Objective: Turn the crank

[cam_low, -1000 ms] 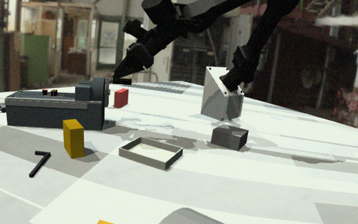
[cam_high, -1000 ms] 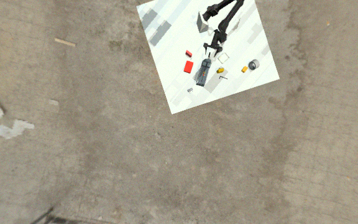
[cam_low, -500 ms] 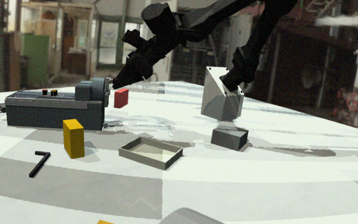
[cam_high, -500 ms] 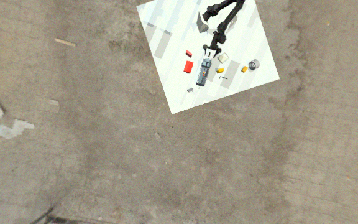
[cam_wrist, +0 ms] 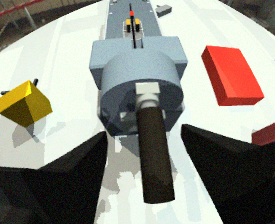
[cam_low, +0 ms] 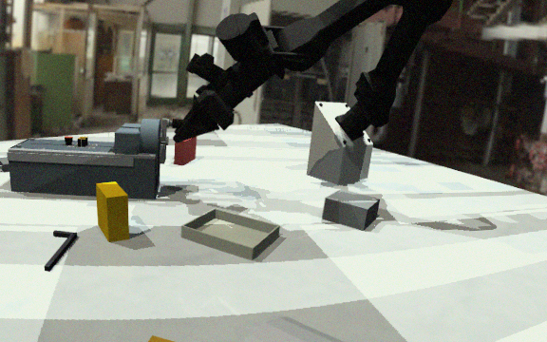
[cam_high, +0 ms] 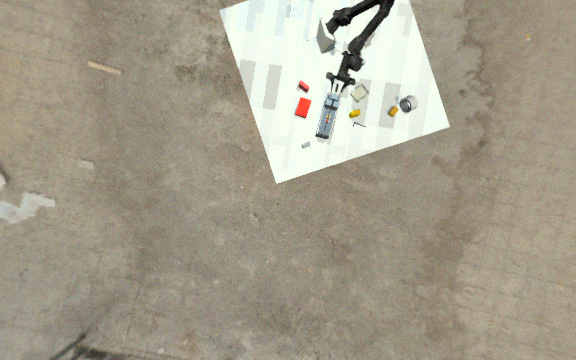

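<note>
Now: gripper tip 2 cm past the dark crank handle, 1 cm to the right of it and 2 cm below it. Round my gripper tip: red pointer (14 cm ahead, 13 cm to the right, 1 cm below); then shallow grey tray (5 cm ahead, 19 cm to the left, 9 cm below); then yellow block (17 cm ahead, 8 cm to the left, 7 cm below).
</note>
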